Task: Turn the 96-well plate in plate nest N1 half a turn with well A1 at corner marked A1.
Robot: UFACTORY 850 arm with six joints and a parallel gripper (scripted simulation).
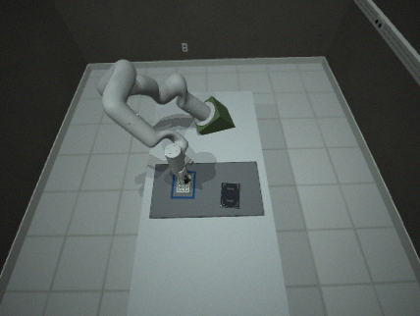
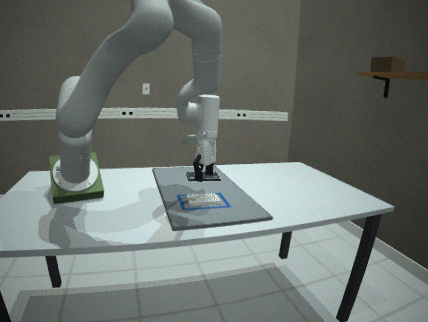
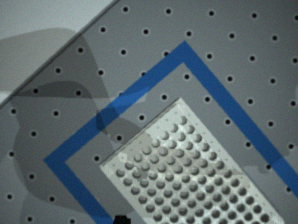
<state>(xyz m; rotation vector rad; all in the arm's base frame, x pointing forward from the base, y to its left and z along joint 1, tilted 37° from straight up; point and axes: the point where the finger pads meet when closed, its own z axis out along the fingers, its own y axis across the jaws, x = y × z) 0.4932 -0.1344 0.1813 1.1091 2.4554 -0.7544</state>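
The white 96-well plate is 10 cm below my hand. From my hand the other things lie so: dark plate nest N1 (29 cm to the left, 12 cm ahead, 10 cm below).
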